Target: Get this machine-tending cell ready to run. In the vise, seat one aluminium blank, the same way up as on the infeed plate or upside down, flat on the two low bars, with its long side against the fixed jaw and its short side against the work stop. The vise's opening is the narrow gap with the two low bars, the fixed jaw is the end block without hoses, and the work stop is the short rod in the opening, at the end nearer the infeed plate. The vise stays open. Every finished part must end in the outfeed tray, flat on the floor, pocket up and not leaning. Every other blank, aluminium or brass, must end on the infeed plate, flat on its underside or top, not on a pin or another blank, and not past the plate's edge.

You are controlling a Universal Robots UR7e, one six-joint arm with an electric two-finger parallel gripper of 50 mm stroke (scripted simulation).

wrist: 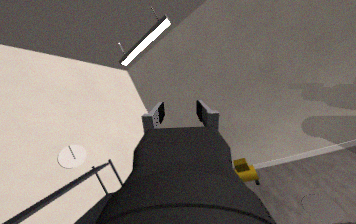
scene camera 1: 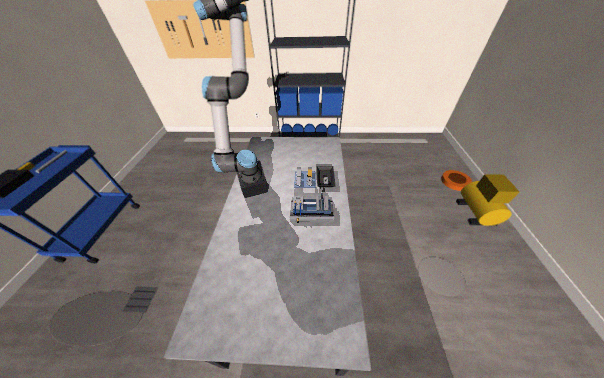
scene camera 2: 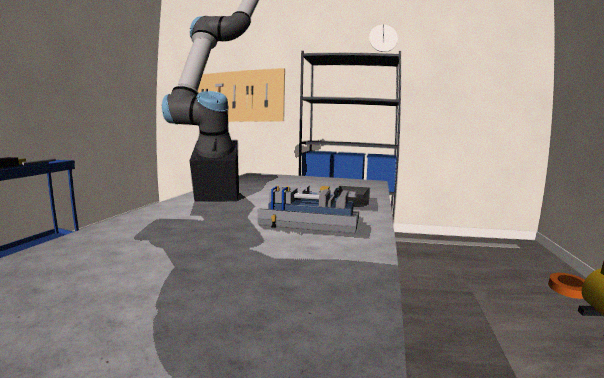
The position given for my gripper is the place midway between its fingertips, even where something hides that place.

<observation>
In view: my gripper (wrist: 180, 107) and a vise (scene camera 2: 307, 203).
</observation>
